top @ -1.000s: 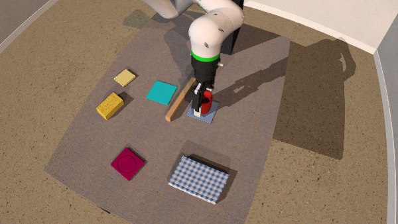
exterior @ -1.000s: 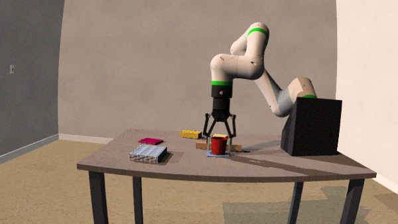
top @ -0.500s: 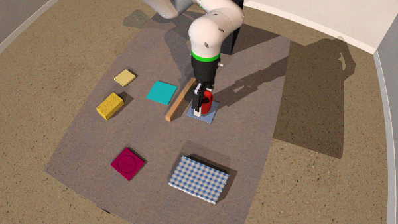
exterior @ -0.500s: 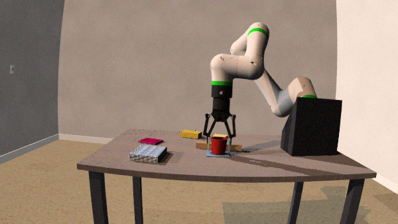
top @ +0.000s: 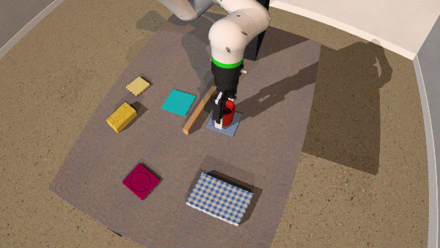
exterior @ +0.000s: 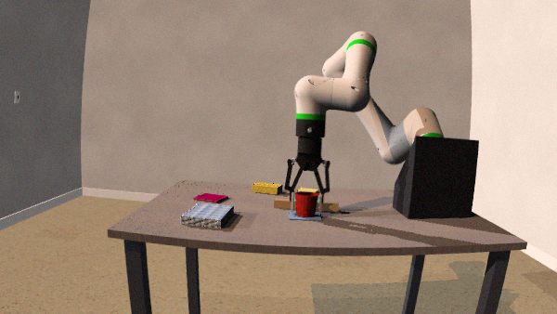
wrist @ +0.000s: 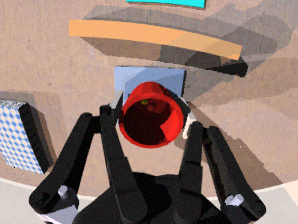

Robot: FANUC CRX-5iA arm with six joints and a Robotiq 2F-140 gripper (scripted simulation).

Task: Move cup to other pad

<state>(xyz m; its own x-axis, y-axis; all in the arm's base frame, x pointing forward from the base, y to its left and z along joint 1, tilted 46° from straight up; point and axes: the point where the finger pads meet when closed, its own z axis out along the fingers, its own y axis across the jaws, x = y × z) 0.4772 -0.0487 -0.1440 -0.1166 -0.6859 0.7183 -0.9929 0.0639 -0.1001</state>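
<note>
The red cup lies 2 cm below my hand. Round my hand: wooden rail 9 cm to the right, 3 cm below, 1 cm behind.
</note>
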